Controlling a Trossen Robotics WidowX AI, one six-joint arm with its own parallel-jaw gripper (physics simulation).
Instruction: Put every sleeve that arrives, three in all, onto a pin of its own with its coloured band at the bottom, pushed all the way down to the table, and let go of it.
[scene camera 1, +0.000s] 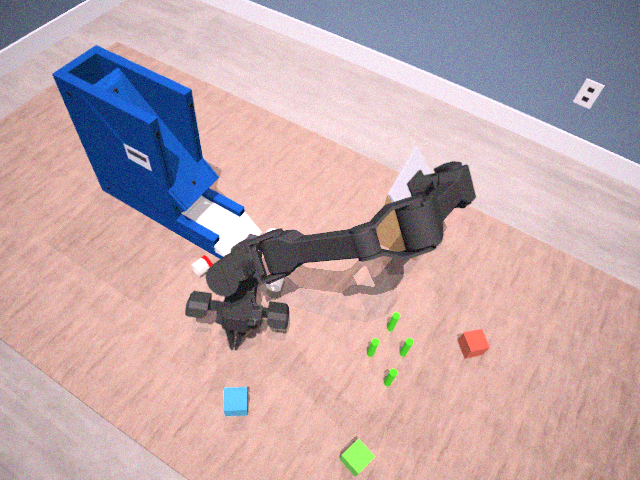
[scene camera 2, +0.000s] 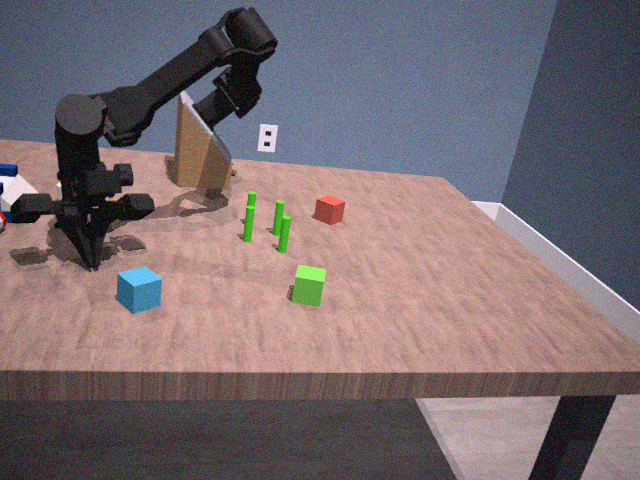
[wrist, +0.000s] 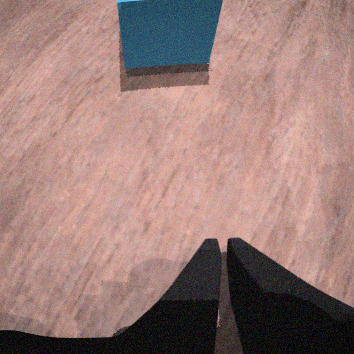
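My gripper (scene camera 1: 234, 347) (scene camera 2: 92, 267) (wrist: 221, 249) is shut and empty, pointing down low over the table behind the blue cube. A white sleeve (scene camera 1: 199, 267) with a red band lies on its side left of the arm; a red-and-white piece (scene camera 2: 2, 221) shows at the left edge of scene camera 2. Another white sleeve (scene camera 1: 275, 285) is mostly hidden under the arm, its band out of sight. A bit of white also shows behind the arm, too hidden to tell. Several bare green pins stand upright, among them the front one (scene camera 1: 390, 377) (scene camera 2: 283, 234) and the back one (scene camera 1: 393, 321).
A blue chute (scene camera 1: 129, 118) with a white outlet stands at the left. A blue cube (scene camera 1: 235, 400) (scene camera 2: 139, 290) (wrist: 167, 35), a green cube (scene camera 1: 357, 456) (scene camera 2: 309, 285) and a red cube (scene camera 1: 473, 343) (scene camera 2: 329, 209) lie around the pins. A wooden wedge (scene camera 1: 390, 230) (scene camera 2: 193, 155) stands behind the arm.
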